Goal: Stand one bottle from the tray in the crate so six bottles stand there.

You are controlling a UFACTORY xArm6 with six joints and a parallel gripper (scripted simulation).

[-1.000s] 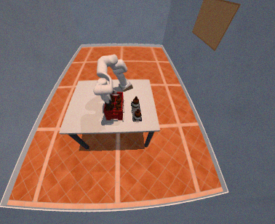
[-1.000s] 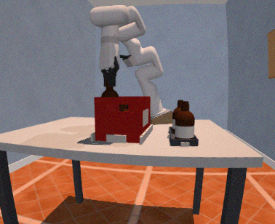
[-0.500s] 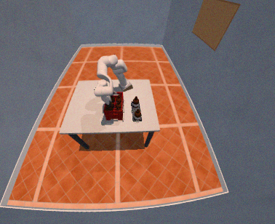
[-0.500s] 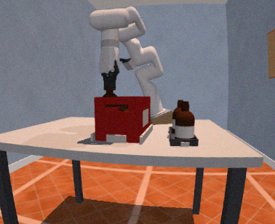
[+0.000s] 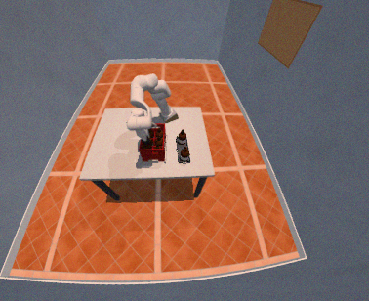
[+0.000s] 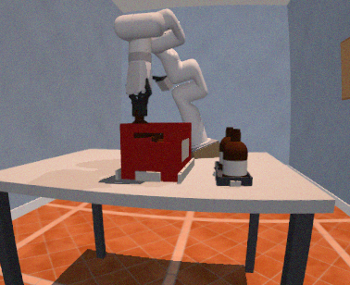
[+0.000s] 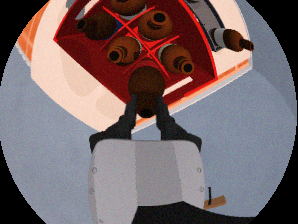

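The brown bottle lies 70 mm below my hand. The rest, counted from my hand: red crate 70 mm behind, 60 mm to the left, 130 mm below; then tray 300 mm to the left, 210 mm below.
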